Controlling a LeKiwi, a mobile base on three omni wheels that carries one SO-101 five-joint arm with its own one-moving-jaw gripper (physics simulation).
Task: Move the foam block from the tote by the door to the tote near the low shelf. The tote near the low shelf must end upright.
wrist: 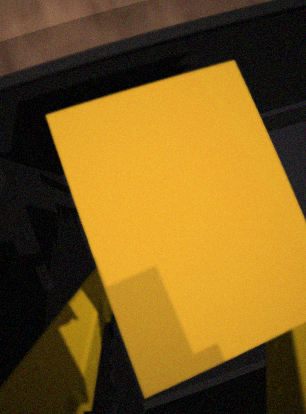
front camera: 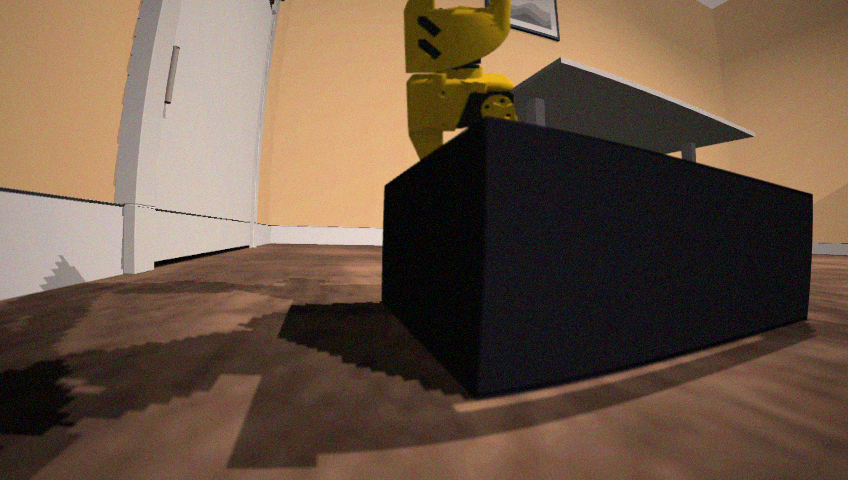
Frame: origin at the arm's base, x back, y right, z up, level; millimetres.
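Seen in the pictures: hand, its tool point: (wrist: 122, 267).
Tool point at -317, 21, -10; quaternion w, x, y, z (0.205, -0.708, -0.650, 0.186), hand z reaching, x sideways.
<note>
Pixels of each thing's top centre, then the offset from my tool point to it, as dx, dy, dz. Level surfaces: height alone.
- yellow foam block, centre of its top: (wrist: 198, 247) -14, +18, +33
- dark tote, centre of its top: (front camera: 602, 185) +11, +118, +20
- grey table top, height of its surface: dz +615
- Brown floor, height of its surface: dz -80
A yellow foam block (wrist: 172, 206) fills most of the wrist view. My gripper (wrist: 182, 351) is shut on the block's near end, with one jaw at each lower corner of the picture. The block hangs tilted over the inside of a dark tote (wrist: 99, 61) (front camera: 593, 249). In the front camera view the tote stands upright on the floor close in front of me. My yellow arm (front camera: 453, 62) reaches down behind the tote's far rim, which hides the jaws and the block there.
A white door (front camera: 192, 130) is in the wall at the left. A grey table top (front camera: 620, 104) stands behind the tote at the right. A framed picture (front camera: 534, 18) hangs on the orange wall. Brown floor (front camera: 255, 338) lies left of the tote.
</note>
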